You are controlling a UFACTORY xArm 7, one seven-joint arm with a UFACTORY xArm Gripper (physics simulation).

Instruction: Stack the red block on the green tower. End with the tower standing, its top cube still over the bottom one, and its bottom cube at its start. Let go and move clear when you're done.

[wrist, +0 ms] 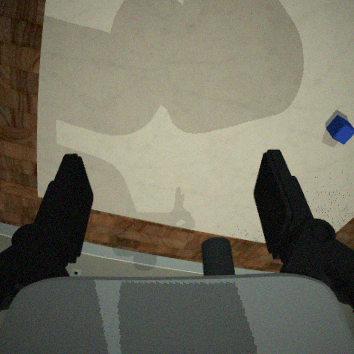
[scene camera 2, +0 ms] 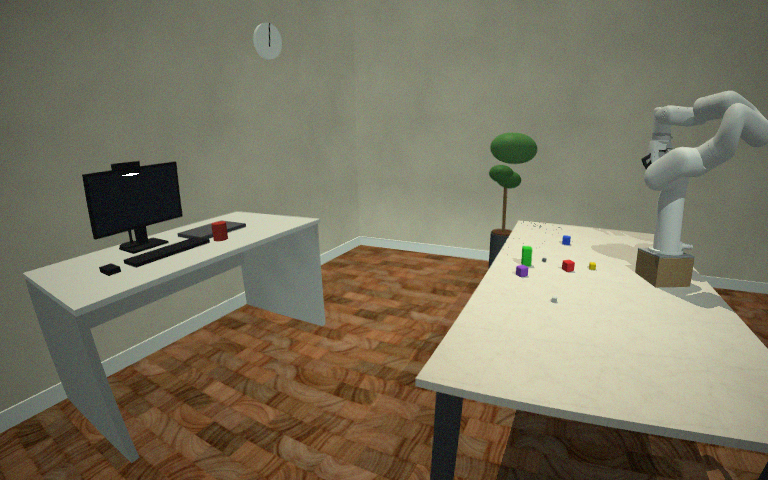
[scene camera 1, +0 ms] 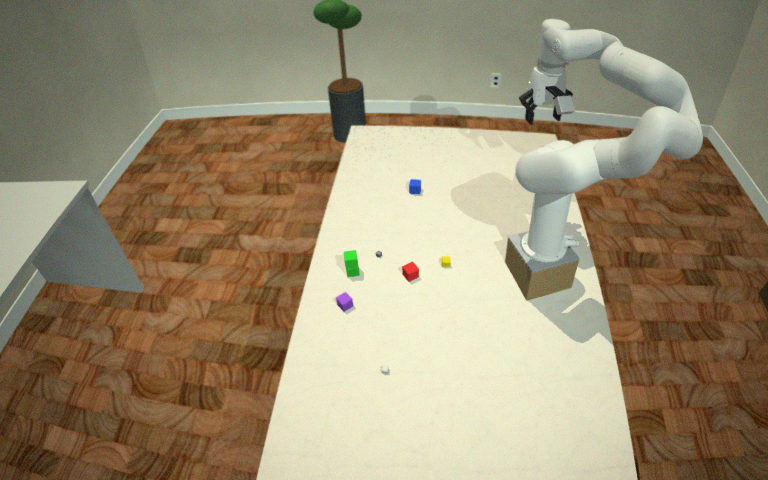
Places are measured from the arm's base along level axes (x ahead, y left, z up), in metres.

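Pixels of known places: gripper, between the fingertips: [wrist: 172, 172] [scene camera 1: 542, 120]; arm's base, origin of its link: [scene camera 2: 665, 251] [scene camera 1: 543, 247].
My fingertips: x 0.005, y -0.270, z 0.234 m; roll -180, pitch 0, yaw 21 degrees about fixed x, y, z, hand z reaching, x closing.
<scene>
For each thing: its top centre in the pictures, then the offset to it from my fingertips. Level surfaces: height alone.
- red block, centre of its top: [scene camera 1: 410, 267] [scene camera 2: 568, 261] dx +0.355, dy +0.309, dz -0.302 m
- table, height of its surface: dz -0.337 m
- green tower, centre of its top: [scene camera 1: 350, 254] [scene camera 2: 527, 247] dx +0.519, dy +0.308, dz -0.267 m
- purple cube, centre of its top: [scene camera 1: 344, 298] [scene camera 2: 522, 266] dx +0.518, dy +0.428, dz -0.304 m
- small dark piece, centre of its top: [scene camera 1: 378, 252] dx +0.452, dy +0.240, dz -0.323 m
- yellow cube, centre of its top: [scene camera 1: 446, 258] dx +0.259, dy +0.259, dz -0.314 m
- blue cube, centre of its top: [wrist: 344, 134] [scene camera 1: 415, 182] [scene camera 2: 566, 236] dx +0.370, dy -0.062, dz -0.301 m
- small white piece, centre of its top: [scene camera 1: 385, 368] dx +0.389, dy +0.616, dz -0.322 m
The red block [scene camera 1: 410, 271] [scene camera 2: 568, 266] lies on the table [scene camera 1: 453, 396] [scene camera 2: 566, 350], apart from the other cubes. The green tower [scene camera 1: 351, 263] [scene camera 2: 526, 256] stands upright near the table's left edge, two cubes high, with its top cube over the bottom one. My gripper [scene camera 1: 543, 117] [wrist: 172, 172] is open and empty. It hangs high over the far right part of the table, well away from the red block and the tower. In the second scene view it is partly hidden behind the arm. The red block and the tower do not show in the wrist view.
A purple cube [scene camera 1: 344, 301] [scene camera 2: 522, 271] lies near the tower. A small dark piece [scene camera 1: 378, 254] lies between tower and red block. A yellow cube [scene camera 1: 446, 261] lies right of the red block. A blue cube [scene camera 1: 415, 186] [wrist: 340, 129] lies farther back, a small white piece [scene camera 1: 385, 369] nearer.
</scene>
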